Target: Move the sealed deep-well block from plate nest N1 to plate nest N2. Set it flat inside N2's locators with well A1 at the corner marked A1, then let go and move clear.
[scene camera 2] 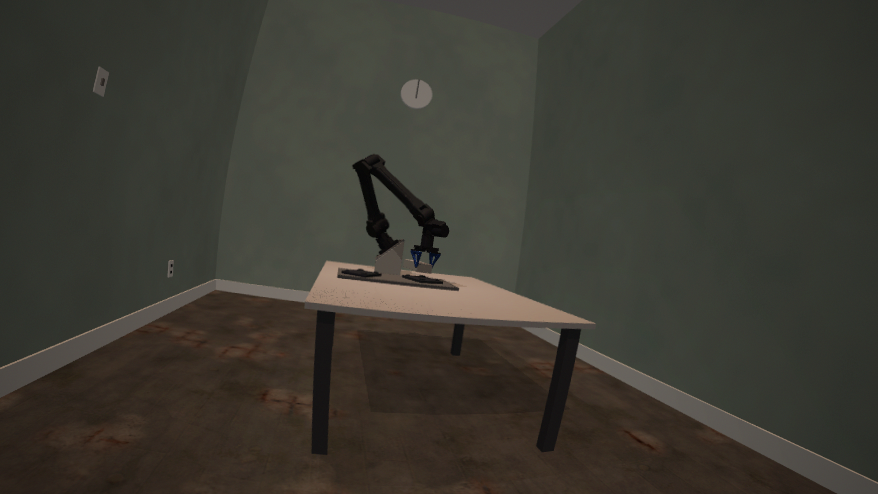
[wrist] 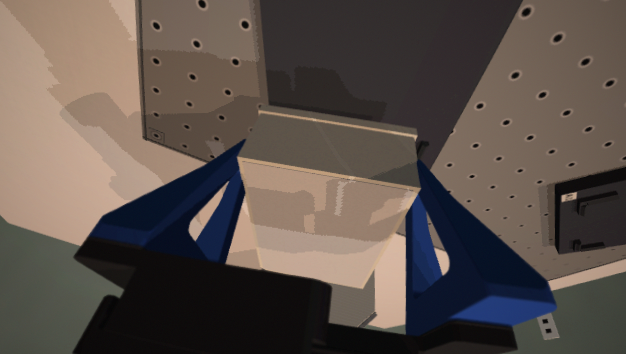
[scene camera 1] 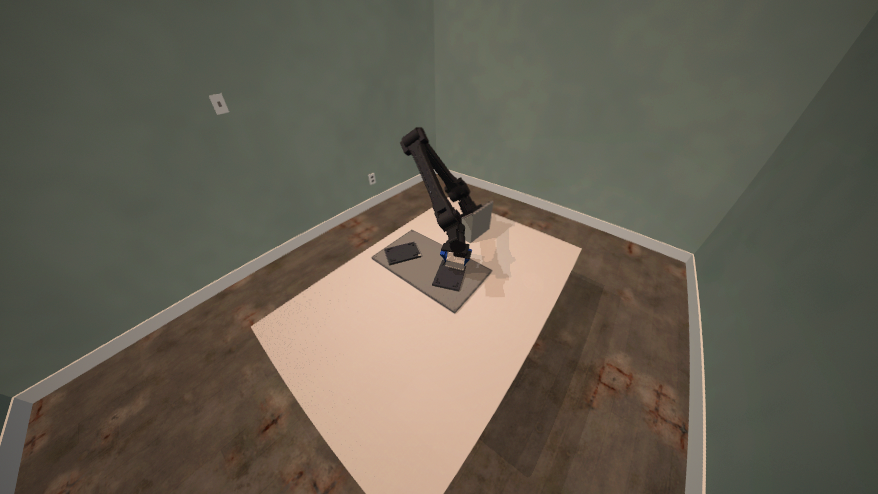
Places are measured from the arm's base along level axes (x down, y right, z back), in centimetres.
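Pixels of known places: gripper, fingertip midpoint: [scene camera 2: 423, 267] [wrist: 329, 157] [scene camera 1: 455, 263]; arm's base, link origin: [scene camera 2: 389, 248] [scene camera 1: 470, 212].
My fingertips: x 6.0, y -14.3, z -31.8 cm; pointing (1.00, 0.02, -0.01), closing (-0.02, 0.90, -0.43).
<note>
For each thing: its middle in the pictures, then the offset to it from my fingertips. Level surfaces: height alone.
- sealed deep-well block, body centre: [wrist: 321, 213] [scene camera 1: 458, 255] [scene camera 2: 417, 266] dx -0.1, dy +2.1, dz +4.8 cm
- dark plate nest, body centre: [wrist: 371, 69] [scene camera 2: 422, 278] [scene camera 1: 450, 274] dx +4.8, dy +0.5, dz -3.0 cm
- dark nest, body centre: [scene camera 2: 361, 272] [scene camera 1: 402, 252] dx +4.8, dy +28.4, dz -7.0 cm
- pale table, surface height: dx +7.0 cm
The sealed deep-well block [scene camera 1: 454, 263] [scene camera 2: 424, 267] [wrist: 325, 142], pale with a clear-looking top, is off the board and looks about level. My gripper [scene camera 1: 455, 258] [scene camera 2: 424, 266] [wrist: 329, 157] is shut on it, one blue finger on each side. The block hangs a little above the dark plate nest [scene camera 1: 448, 280] [scene camera 2: 422, 278] [wrist: 360, 45] at the board's right in scene camera 1, over its arm-side edge. One locator shows by the block's right corner in the wrist view. The other dark nest [scene camera 1: 402, 252] [scene camera 2: 361, 272] [wrist: 600, 220] holds no block. Nest labels, the A1 mark and well A1 are not readable.
Both nests sit on a grey perforated board [scene camera 1: 456, 302] [wrist: 530, 115] on the pale table [scene camera 1: 392, 356] [scene camera 2: 478, 307]. The arm's grey base bracket [scene camera 1: 480, 221] [scene camera 2: 389, 261] [wrist: 355, 302] stands behind the board, close to the arm's lower joints.
</note>
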